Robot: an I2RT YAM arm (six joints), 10 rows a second.
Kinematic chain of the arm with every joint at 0, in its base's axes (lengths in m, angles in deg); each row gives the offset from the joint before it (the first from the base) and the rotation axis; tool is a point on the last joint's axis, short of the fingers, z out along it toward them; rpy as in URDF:
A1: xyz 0 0 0.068 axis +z
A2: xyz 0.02 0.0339 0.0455 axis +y
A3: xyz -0.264 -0.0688 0 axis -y
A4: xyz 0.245 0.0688 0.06 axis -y
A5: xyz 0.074 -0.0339 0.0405 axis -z
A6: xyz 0.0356 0 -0.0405 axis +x
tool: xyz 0 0 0 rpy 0 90 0
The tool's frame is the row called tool.
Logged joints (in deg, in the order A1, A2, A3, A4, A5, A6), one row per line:
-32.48, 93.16, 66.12, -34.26, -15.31, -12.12
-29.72, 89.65, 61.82, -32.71, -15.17, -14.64
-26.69, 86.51, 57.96, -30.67, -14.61, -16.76
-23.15, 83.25, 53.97, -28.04, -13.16, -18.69
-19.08, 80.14, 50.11, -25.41, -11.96, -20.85
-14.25, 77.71, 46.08, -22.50, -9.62, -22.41
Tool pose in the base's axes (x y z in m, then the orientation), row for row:
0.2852, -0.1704, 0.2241, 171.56, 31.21, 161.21
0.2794, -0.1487, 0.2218, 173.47, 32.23, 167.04
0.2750, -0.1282, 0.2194, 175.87, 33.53, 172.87
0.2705, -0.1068, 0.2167, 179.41, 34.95, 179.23
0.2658, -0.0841, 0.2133, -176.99, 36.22, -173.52
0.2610, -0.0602, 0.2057, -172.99, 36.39, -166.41
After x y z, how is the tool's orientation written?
As angles about the fixed x, y, z axes (roll, pitch, yaw), in degrees.
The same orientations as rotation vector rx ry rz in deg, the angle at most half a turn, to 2 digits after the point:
21.13, 146.36, 4.02
14.21, 146.57, 3.54
7.51, 146.09, 2.52
0.74, 145.04, 0.44
-6.89, 143.51, -1.11
-14.07, 142.39, -3.14

